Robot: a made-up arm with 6 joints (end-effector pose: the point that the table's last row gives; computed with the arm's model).
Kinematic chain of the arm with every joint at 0, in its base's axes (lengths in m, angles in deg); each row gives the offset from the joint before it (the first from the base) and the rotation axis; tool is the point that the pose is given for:
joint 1: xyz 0 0 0.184 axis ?
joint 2: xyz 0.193 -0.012 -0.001 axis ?
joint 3: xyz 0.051 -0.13 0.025 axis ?
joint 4: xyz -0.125 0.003 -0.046 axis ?
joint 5: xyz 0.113 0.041 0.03 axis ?
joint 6: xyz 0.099 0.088 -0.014 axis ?
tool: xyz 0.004 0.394 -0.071
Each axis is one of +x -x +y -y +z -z.
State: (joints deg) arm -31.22 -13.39 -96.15 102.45 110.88 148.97
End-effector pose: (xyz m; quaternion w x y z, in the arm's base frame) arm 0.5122 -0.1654 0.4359 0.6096 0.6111 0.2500 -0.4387
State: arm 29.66 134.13 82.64 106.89 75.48 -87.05
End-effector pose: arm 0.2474 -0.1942 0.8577 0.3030 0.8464 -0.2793 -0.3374
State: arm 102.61 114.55 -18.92 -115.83 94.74 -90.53
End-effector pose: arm -0.0354 0.3362 -0.0320 0.1441 0.1095 0.7660 -0.6169
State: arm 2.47 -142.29 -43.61 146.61 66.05 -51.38
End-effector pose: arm -0.1825 0.2749 -0.2033 0.4825 0.1076 -0.5079 0.7054
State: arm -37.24 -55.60 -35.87 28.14 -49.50 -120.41
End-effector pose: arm 0.3783 0.3197 -0.2299 0.8931 -0.1753 -0.3877 -0.1458
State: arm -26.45 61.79 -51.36 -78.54 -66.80 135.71
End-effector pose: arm 0.5859 -0.2882 -0.0809 0.1120 -0.6943 -0.5439 0.4577
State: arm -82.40 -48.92 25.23 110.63 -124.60 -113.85
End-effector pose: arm 0.3482 -0.2845 -0.1624 0.0667 -0.8052 -0.4979 0.3153
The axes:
joint 1: -y
joint 2: -x
joint 3: -y
joint 4: -x
joint 5: +z
joint 6: +y

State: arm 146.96 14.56 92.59 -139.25 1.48 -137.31
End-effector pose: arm -0.1440 -0.5322 -0.0469 0.3514 -0.5481 0.0557 -0.7570
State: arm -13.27 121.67 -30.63 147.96 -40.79 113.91
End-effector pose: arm 0.5011 -0.1150 0.6507 0.2765 0.6924 0.5508 0.3753
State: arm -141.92 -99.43 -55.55 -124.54 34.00 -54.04
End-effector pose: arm -0.6741 -0.3164 0.2476 0.3421 0.3192 0.0588 0.8818
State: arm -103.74 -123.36 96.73 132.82 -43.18 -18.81
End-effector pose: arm -0.6506 -0.1912 -0.1009 0.0187 -0.7993 0.5709 -0.1865
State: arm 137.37 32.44 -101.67 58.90 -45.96 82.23
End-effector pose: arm 0.2905 -0.0978 0.2495 0.6615 0.2491 0.2395 -0.6655
